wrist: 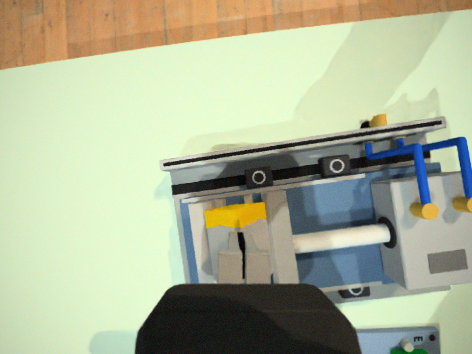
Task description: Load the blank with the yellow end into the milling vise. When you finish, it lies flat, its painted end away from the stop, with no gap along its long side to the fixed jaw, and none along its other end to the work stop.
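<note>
The blank's yellow end (235,215) faces the top of the wrist view, between the milling vise's two jaws. Its grey body runs down under my fingers and is partly hidden. The pale left jaw (199,235) stands close along the blank's left long side; whether they touch I cannot tell. The wide right jaw (280,235), joined to the white screw rod (342,238), stands at the blank's right side. My gripper (239,247) is shut and empty, with its fingertips over the blank just below the yellow part. The work stop and the blank's other end do not show.
A grey housing (407,250) with blue pipes (422,175) stands at the right of the vise. A rail (300,145) runs along the vise's upper side, with dark clamps (258,177) beside it. A blue-grey plate (385,337) with a green part lies at the lower right.
</note>
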